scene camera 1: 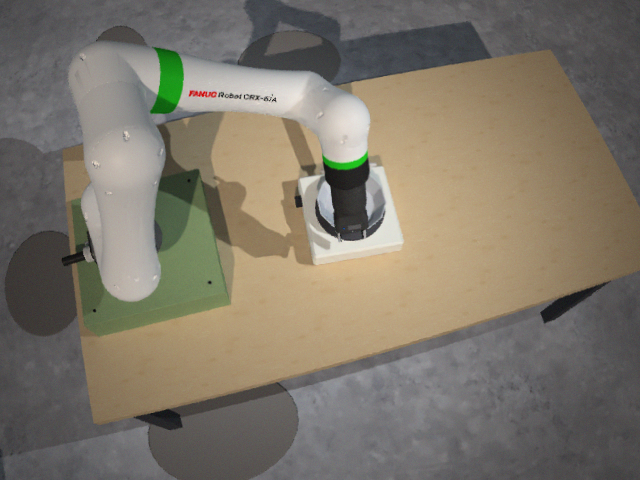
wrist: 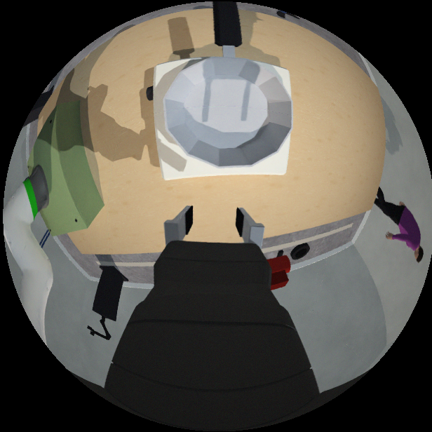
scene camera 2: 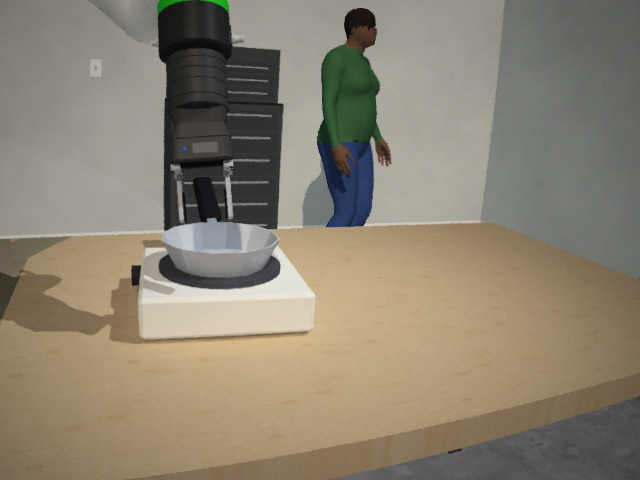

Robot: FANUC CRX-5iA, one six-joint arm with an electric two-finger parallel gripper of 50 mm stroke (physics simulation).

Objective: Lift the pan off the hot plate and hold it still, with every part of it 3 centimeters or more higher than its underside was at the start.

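Frame: origin at the arm's base, x ahead, y left, z up, level; millimetres.
Seen in the pictures: gripper, fingertip midpoint: [scene camera 1: 351, 237] [scene camera 2: 206, 219].
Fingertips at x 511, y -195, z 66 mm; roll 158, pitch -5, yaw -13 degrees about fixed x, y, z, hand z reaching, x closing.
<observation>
Offsets run from my fingertips to a thing's top centre. "pt": to the spot under its first point. Level surfaces: height alone.
The light grey pan [scene camera 1: 324, 198] [scene camera 2: 221, 260] [wrist: 227, 110] sits upright on the dark burner [scene camera 2: 219, 282] of the white hot plate @[pt 2 mm left, 25 mm ahead, 132 mm down] [scene camera 1: 356, 254] [scene camera 2: 227, 316] [wrist: 281, 165]. Its black handle @[320 mm left, 76 mm ahead, 12 mm down] [scene camera 2: 206, 198] [wrist: 227, 25] rises toward the back, away from scene camera 2; the arm hides it in scene camera 1. My gripper [scene camera 1: 352, 237] [scene camera 2: 205, 219] [wrist: 214, 215] is open and empty, pointing down above the pan's level. In the scene camera 2 view the handle shows between the two fingers but lies farther back. The finger shadows fall inside the pan. The fingers do not touch the pan or handle.
A black knob @[198 mm left, 67 mm back, 120 mm down] [scene camera 1: 298, 200] [scene camera 2: 135, 274] [wrist: 150, 93] sticks out from the hot plate's side. The green base block [scene camera 1: 191, 291] [wrist: 70, 165] bears the arm on the wooden table @[171 mm down] [scene camera 1: 491, 180]. A person [scene camera 2: 351, 93] and a dark cabinet [scene camera 2: 253, 129] stand beyond the table.
</observation>
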